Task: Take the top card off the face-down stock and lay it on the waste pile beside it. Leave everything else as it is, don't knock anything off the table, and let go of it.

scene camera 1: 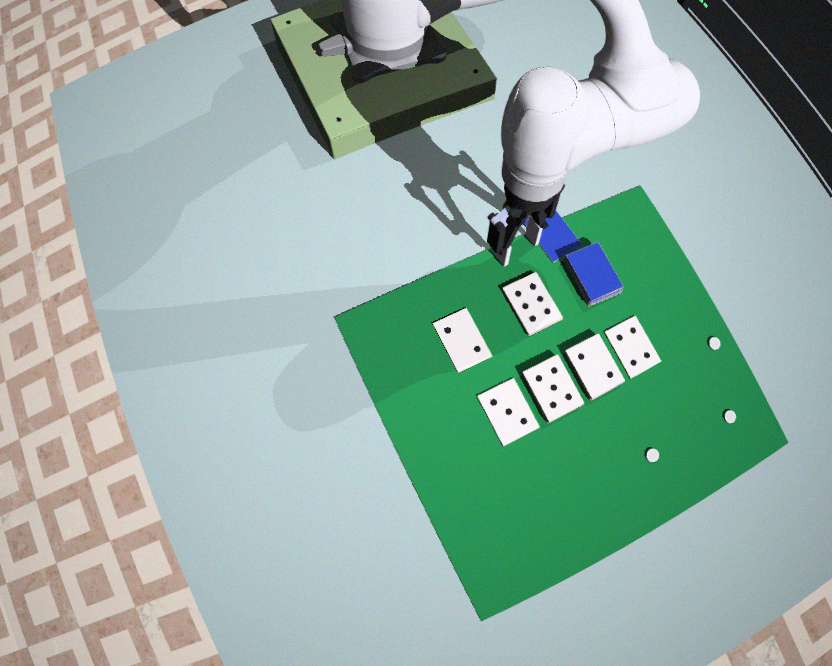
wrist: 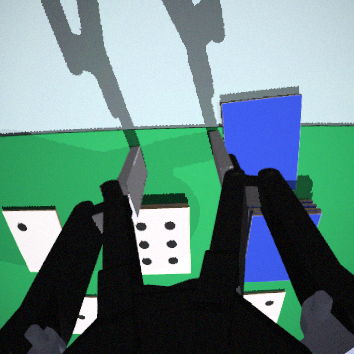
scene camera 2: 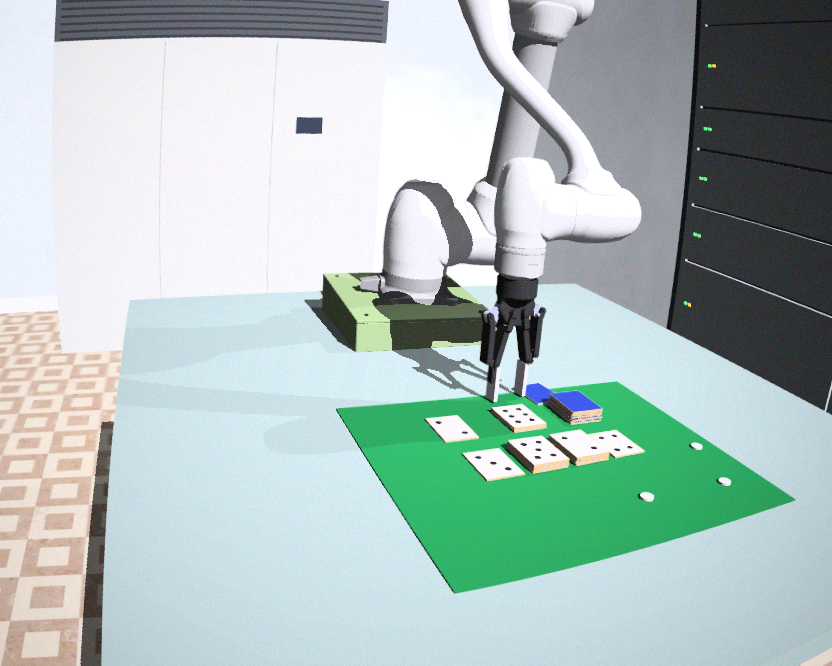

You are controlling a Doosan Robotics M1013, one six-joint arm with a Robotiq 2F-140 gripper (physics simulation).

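Seen in the pictures: gripper, fingertip midpoint: (scene camera 1: 516, 249) (wrist: 176, 153) (scene camera 2: 505, 396); arm's base, origin of the base link: (scene camera 1: 387, 38) (scene camera 2: 412, 292).
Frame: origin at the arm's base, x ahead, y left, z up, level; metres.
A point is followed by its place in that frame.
The face-down stock (scene camera 1: 594, 272) @[x 0.562, y 0.169, z -0.057 m] (scene camera 2: 575, 401) @[x 0.561, y 0.170, z -0.057 m] (wrist: 262, 250) @[x 0.559, y 0.155, z -0.056 m] is a blue-backed stack at the mat's back right. A loose blue card (scene camera 1: 558, 237) @[x 0.475, y 0.145, z -0.077 m] (scene camera 2: 537, 393) @[x 0.466, y 0.136, z -0.078 m] (wrist: 262, 135) @[x 0.451, y 0.136, z -0.077 m] lies behind it, jutting past the mat's back edge; its near end is at the stock's back edge, and I cannot tell whether they touch. A face-up pile with a six-dot card (scene camera 1: 532, 302) @[x 0.571, y 0.052, z -0.071 m] (scene camera 2: 519, 416) @[x 0.576, y 0.053, z -0.071 m] (wrist: 157, 237) @[x 0.562, y 0.053, z -0.071 m] sits left of the stock. My gripper (scene camera 1: 520, 251) @[x 0.472, y 0.067, z -0.077 m] (scene camera 2: 505, 397) @[x 0.472, y 0.067, z -0.077 m] (wrist: 176, 153) @[x 0.472, y 0.067, z -0.077 m] is partly open and empty, pointing down behind the six-dot pile, left of the loose blue card.
The green mat (scene camera 1: 555, 527) @[x 0.921, y -0.045, z -0.080 m] (scene camera 2: 527, 548) @[x 0.951, y -0.084, z -0.080 m] also holds a two-dot card (scene camera 1: 462, 340) @[x 0.590, y -0.076, z -0.077 m] (scene camera 2: 451, 428) @[x 0.592, y -0.077, z -0.077 m] at left, a front row of several face-up cards and piles, and white discs (scene camera 1: 714, 343) @[x 0.746, y 0.331, z -0.076 m] (scene camera 1: 729, 415) @[x 0.871, y 0.302, z -0.076 m] (scene camera 1: 652, 454) @[x 0.875, y 0.144, z -0.076 m] at right. The arm's green base (scene camera 1: 305, 69) @[x 0.022, y -0.167, z 0.002 m] (scene camera 2: 374, 333) @[x 0.185, y -0.127, z -0.042 m] stands behind.
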